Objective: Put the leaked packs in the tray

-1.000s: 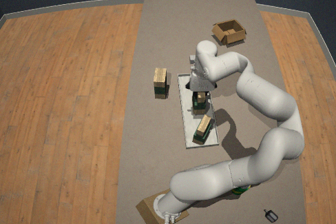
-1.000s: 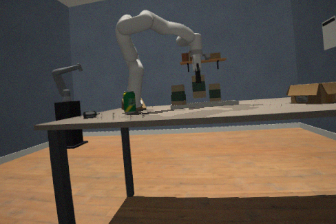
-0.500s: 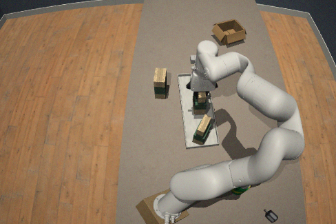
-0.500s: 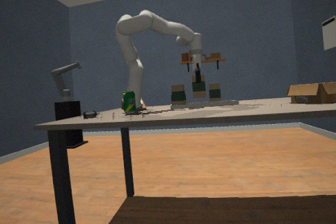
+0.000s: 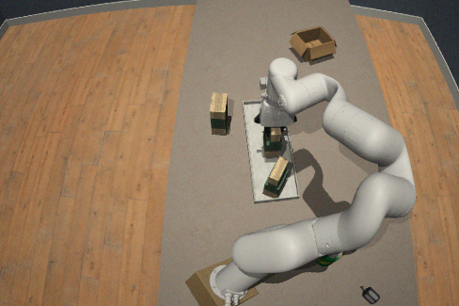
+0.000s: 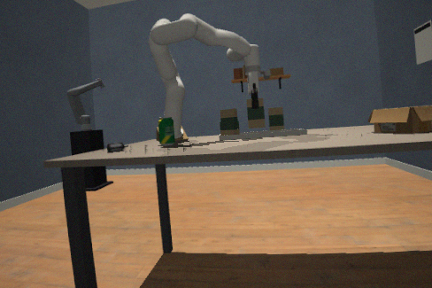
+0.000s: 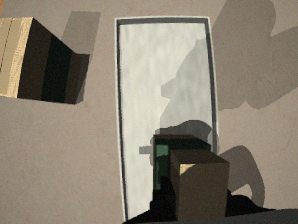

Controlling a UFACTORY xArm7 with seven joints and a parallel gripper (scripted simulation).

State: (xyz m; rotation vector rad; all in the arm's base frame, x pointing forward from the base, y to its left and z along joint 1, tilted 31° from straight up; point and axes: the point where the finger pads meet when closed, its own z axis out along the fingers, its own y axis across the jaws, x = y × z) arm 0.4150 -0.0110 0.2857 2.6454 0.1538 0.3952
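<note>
Right now the tray is 2 cm ahead of my hand and 15 cm below it. The rest, counted from my hand: cardboard box: 54 cm ahead, 23 cm to the right, 11 cm below; green can: 39 cm behind, 17 cm to the right, 9 cm below; small dark object: 54 cm behind, 32 cm to the right, 14 cm below.
</note>
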